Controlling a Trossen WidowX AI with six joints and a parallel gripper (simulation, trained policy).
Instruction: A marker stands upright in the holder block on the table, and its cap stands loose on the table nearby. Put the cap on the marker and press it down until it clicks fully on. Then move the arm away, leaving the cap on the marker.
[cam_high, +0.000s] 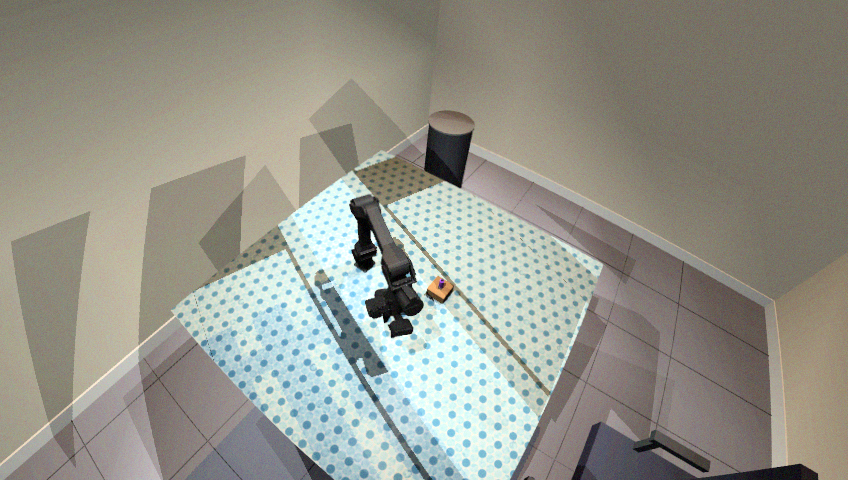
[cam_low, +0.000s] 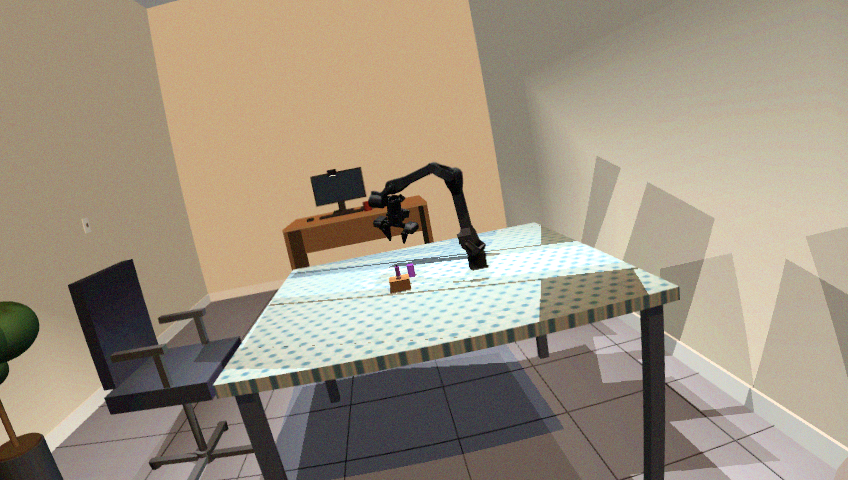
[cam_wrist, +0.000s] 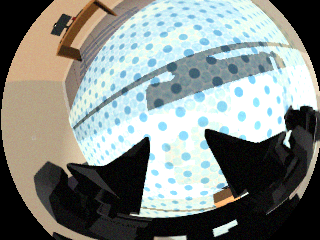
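My gripper tip is 3 cm past the purple cap, 15 cm to the right of it and 10 cm above it. From my gripper tip the other things lie so: purple marker: 2 cm ahead, 29 cm to the left, 5 cm below; then orange holder block: 2 cm ahead, 29 cm to the left, 10 cm below.
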